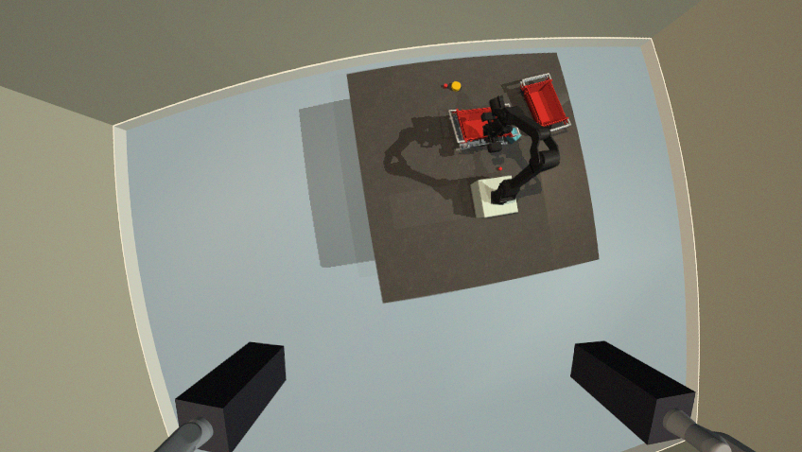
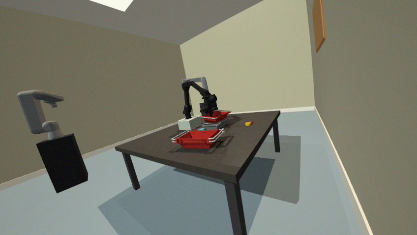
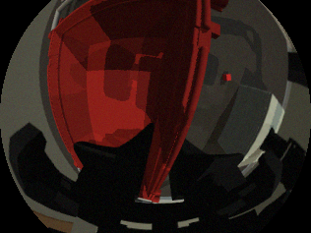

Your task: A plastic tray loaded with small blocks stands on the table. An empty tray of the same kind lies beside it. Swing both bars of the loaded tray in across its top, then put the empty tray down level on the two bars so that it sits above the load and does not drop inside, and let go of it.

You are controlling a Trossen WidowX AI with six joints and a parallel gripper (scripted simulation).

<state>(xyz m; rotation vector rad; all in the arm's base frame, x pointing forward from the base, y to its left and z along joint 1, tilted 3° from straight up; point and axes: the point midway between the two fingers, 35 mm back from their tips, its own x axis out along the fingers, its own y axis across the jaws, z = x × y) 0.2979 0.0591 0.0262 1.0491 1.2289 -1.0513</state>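
Right now the red tray is 7 cm ahead of my gripper tip, 1 cm to the left of it and 2 cm above it. From my gripper tip the other things lie so: yellow piece (34 cm ahead, 12 cm to the left, 9 cm below); teal cube (6 cm ahead, 19 cm to the right, 7 cm below).
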